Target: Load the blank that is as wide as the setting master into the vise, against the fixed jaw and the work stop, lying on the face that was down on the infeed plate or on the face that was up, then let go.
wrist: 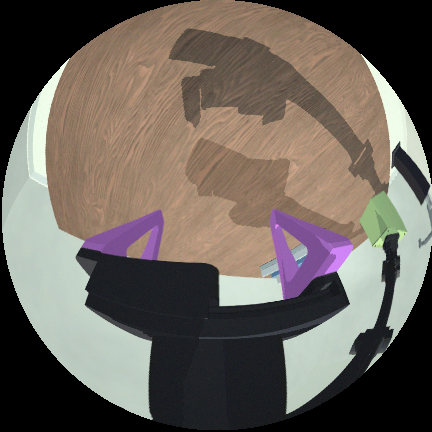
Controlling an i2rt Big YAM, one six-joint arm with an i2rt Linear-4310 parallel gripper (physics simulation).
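Seen in the pictures: gripper, fingertip midpoint: (216, 215); arm's base at its link origin: (390, 239).
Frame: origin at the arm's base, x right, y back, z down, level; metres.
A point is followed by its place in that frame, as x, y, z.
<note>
My gripper (216, 215) @(0.690, -0.341, 0.069) is open, with its two purple fingers wide apart and nothing between them. It is over the wood-grain table (110, 140) @(0.831, -0.404, 0.202), at the lower part of the wrist view. A small part of a grey and blue object (269, 269) @(0.199, -0.561, 0.166) shows near the table's edge, partly hidden behind the right finger; I cannot tell what it is. The blanks, the setting master, the infeed plate, the vise jaw and the work stop cannot be made out in this view.
A light green block-shaped part (382, 220) @(0.101, -0.028, 0.088) with black arm links (385, 300) @(0.228, -0.167, -0.172) below it is at the right. A dark curved bar (412, 172) stands at the far right edge. Shadows of the arm and gripper lie across the table. Pale surroundings show beyond the table's edges.
</note>
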